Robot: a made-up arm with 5 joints. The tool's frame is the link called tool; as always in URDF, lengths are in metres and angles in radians. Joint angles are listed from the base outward. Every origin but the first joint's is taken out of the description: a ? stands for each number. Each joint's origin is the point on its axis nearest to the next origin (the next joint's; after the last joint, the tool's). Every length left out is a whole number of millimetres.
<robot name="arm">
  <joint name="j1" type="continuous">
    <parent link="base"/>
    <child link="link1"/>
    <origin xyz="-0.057 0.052 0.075" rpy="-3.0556 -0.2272 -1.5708"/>
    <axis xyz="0 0 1"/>
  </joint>
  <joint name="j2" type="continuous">
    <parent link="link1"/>
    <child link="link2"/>
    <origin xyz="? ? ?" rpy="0 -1.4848 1.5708"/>
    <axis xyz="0 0 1"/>
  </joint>
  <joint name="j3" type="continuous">
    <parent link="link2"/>
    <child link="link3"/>
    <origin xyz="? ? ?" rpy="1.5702 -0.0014 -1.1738"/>
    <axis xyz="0 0 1"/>
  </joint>
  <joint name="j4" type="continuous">
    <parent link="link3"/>
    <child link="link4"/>
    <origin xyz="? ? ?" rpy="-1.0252 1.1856 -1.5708"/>
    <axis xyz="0 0 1"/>
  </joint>
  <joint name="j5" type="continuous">
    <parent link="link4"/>
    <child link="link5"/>
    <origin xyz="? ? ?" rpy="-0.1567 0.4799 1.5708"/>
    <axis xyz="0 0 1"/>
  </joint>
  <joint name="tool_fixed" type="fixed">
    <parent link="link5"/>
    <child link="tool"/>
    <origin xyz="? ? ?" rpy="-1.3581 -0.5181 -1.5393"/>
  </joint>
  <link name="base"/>
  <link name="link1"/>
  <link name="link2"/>
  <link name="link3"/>
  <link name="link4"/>
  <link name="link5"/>
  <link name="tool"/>
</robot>
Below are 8 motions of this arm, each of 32 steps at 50 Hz.
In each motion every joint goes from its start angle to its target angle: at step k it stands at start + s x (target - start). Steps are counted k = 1, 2, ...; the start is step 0. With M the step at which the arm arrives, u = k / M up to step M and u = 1 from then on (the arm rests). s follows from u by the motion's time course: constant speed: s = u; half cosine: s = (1 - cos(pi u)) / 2; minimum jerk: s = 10 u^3 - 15 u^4 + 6 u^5.
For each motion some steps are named. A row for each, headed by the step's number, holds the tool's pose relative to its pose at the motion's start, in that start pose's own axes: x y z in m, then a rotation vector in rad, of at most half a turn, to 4 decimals.
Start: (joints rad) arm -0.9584 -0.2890 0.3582 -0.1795 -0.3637
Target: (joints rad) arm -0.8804 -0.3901 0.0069 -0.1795 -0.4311
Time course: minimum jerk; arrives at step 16
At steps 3, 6, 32:
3: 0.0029 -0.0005 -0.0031 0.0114 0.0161 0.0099
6: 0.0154 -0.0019 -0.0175 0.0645 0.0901 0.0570
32: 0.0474 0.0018 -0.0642 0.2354 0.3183 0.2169

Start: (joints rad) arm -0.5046 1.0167 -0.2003 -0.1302 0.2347
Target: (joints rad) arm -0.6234 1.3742 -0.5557 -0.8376 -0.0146
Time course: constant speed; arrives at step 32
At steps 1, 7, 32:
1: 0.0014 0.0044 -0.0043 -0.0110 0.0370 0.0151
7: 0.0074 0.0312 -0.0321 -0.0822 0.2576 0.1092
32: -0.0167 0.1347 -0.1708 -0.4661 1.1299 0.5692

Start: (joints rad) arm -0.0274 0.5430 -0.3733 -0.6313 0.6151
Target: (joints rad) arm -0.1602 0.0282 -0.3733 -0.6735 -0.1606
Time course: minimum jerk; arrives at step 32
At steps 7, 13, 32:
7: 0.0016 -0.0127 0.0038 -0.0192 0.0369 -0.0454
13: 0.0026 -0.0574 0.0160 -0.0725 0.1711 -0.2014
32: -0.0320 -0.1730 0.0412 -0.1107 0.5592 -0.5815

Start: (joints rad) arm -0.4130 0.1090 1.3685 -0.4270 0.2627
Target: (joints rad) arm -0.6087 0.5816 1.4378 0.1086 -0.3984
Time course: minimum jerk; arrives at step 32
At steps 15, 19, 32:
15: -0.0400 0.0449 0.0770 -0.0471 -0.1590 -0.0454
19: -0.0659 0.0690 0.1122 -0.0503 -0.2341 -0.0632
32: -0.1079 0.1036 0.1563 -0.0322 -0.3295 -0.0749

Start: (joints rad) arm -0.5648 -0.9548 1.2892 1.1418 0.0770
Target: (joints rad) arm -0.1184 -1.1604 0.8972 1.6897 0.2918
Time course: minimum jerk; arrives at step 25
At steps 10, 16, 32:
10: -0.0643 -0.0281 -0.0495 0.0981 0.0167 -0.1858
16: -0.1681 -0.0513 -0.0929 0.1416 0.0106 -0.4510
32: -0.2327 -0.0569 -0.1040 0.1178 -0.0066 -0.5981

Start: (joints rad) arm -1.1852 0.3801 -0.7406 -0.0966 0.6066
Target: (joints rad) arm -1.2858 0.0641 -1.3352 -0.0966 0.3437
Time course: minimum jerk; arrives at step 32
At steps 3, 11, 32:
3: 0.0002 -0.0006 -0.0002 0.0025 0.0021 -0.0031
11: 0.0051 -0.0170 -0.0047 0.0822 0.0647 -0.0929
32: 0.0175 -0.0526 -0.0158 0.4248 0.2621 -0.2948

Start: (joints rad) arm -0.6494 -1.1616 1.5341 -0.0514 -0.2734
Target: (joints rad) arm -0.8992 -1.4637 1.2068 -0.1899 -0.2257
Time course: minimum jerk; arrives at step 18
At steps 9, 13, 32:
9: 0.0140 -0.0404 -0.0568 -0.0081 0.2106 -0.0646
13: 0.0151 -0.0767 -0.1000 0.0163 0.3623 -0.1189
32: 0.0133 -0.0910 -0.1162 0.0319 0.4172 -0.1402

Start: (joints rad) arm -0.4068 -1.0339 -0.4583 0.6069 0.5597
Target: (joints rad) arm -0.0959 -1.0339 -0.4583 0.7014 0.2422
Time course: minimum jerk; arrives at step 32
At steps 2, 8, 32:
2: 0.0000 -0.0001 -0.0001 -0.0005 0.0009 -0.0006
8: 0.0010 -0.0046 -0.0063 -0.0211 0.0423 -0.0295
32: -0.0017 -0.0480 -0.0609 -0.1901 0.4191 -0.2815

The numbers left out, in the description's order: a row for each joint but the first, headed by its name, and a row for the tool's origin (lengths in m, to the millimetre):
j2: -0.046 -0.178 0
j3: 0.322 0.13 0
j4: 0.151 -0.083 0
j5: -0.032 0.002 0
tool: 0.039 -0.016 0

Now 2 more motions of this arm.
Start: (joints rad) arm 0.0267 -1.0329 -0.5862 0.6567 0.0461
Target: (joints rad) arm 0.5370 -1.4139 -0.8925 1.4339 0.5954
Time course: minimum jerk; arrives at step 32
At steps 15, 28, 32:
15: 0.0164 -0.0623 -0.0259 0.2855 -0.3642 -0.4174
28: 0.0154 -0.1172 -0.0723 0.2770 -0.9540 -0.9448
32: 0.0153 -0.1185 -0.0739 0.2701 -0.9732 -0.9588

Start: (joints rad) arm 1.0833 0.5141 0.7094 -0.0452 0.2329
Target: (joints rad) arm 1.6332 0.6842 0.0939 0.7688 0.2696
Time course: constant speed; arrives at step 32
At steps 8, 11, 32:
8: -0.0149 -0.0264 -0.0024 0.3527 -0.1163 -0.0778
11: -0.0210 -0.0342 -0.0038 0.4830 -0.1562 -0.1154
32: -0.0721 -0.0617 -0.0035 1.3484 -0.3442 -0.4947

